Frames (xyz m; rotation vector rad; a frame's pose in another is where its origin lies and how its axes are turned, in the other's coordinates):
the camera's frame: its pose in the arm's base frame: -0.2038 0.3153 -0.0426 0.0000 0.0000 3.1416
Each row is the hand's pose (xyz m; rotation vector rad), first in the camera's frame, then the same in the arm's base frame.
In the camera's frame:
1: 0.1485 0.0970 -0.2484 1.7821 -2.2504 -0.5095
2: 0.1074 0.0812 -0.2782 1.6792 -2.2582 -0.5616
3: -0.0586 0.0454 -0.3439 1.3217 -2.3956 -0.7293
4: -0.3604 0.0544 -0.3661 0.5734 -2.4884 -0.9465
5: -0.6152 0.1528 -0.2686 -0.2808 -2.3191 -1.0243
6: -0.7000 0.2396 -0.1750 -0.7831 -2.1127 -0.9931
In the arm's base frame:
1: -0.3523 0.2183 -0.2910 2.1748 1.7222 0.3200
2: -0.3112 0.2341 -0.3208 2.1866 1.6260 0.3802
3: -0.1452 0.2699 -0.3865 2.2706 1.2528 0.4194
4: 0.1566 0.2609 -0.4087 2.3265 0.5361 0.5403
5: 0.4114 0.1625 -0.3112 2.2167 -0.2684 0.7420
6: 0.4962 0.0757 -0.2176 2.0656 -0.7656 0.8506

